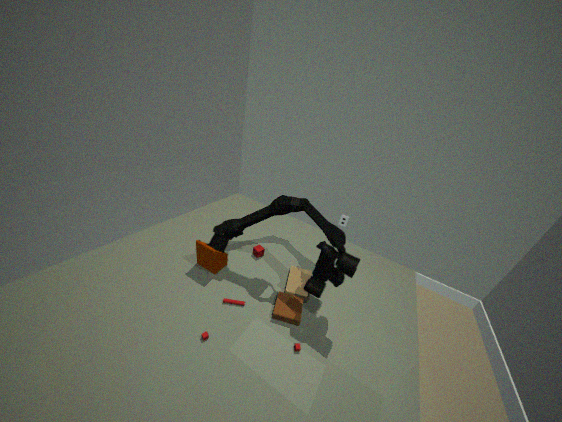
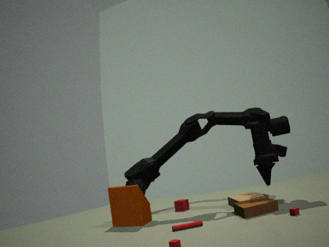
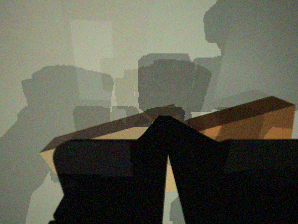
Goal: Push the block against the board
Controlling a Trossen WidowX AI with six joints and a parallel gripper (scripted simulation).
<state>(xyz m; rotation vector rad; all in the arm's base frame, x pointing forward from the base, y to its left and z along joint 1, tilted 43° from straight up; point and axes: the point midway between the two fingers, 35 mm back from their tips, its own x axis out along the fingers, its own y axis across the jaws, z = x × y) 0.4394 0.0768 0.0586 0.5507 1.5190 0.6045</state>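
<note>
The tan board is 8 cm behind my gripper tip, 4 cm to the left of it and 4 cm below it. Round my gripper tip: red rod: 24 cm behind, 20 cm to the right, 5 cm below; then brown square block: 6 cm behind, 10 cm to the right, 4 cm below.
</note>
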